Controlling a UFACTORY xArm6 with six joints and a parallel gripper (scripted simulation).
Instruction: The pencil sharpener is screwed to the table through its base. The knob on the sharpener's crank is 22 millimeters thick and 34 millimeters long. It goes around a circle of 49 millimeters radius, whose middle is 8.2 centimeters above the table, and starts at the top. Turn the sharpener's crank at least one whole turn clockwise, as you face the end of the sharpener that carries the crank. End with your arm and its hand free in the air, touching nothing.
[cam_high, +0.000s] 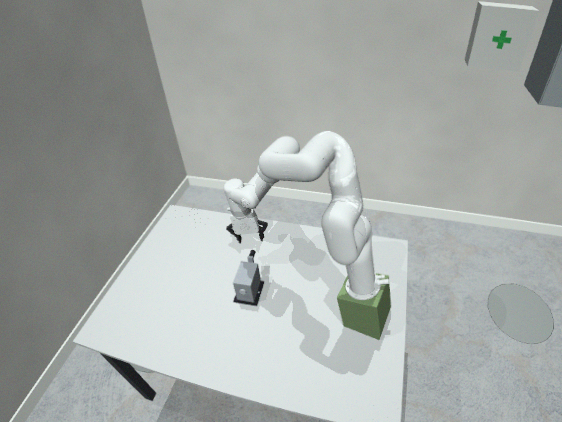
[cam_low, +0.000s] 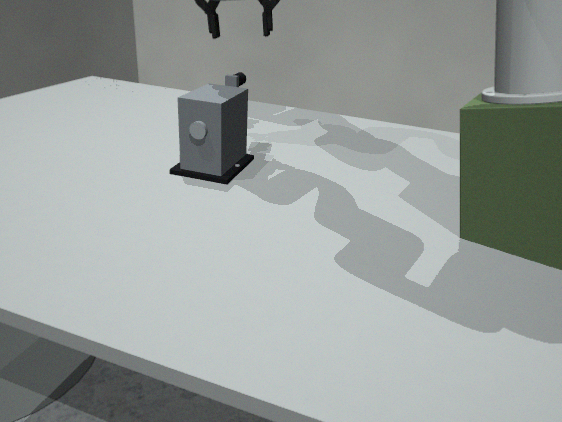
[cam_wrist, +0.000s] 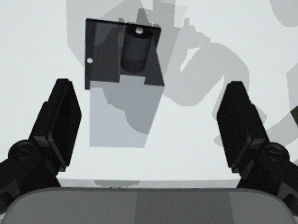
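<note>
Now: the black knob 20 mm to the left of my hand and 80 mm below it.
</note>
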